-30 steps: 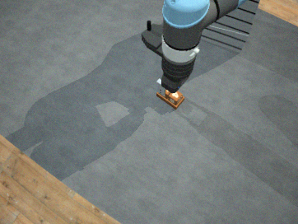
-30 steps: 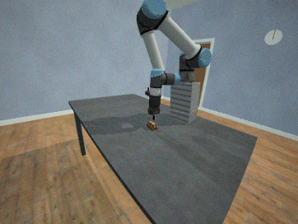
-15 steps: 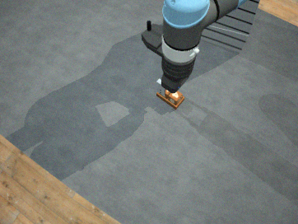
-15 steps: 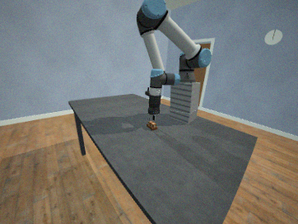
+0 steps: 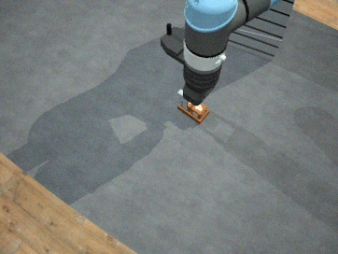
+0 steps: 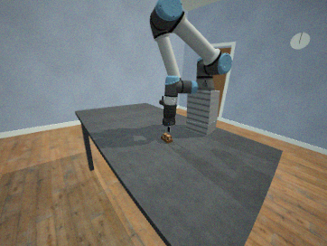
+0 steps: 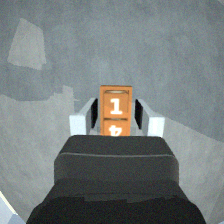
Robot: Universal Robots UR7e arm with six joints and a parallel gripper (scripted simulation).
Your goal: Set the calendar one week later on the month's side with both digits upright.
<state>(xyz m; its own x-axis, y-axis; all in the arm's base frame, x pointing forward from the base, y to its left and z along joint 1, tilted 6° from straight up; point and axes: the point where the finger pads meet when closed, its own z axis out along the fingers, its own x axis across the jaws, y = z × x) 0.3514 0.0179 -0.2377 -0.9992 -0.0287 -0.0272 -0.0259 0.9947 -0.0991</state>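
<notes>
The cube is 4 cm below my hand. Round my hand: tray: 2 cm to the left, 6 cm below.
</notes>
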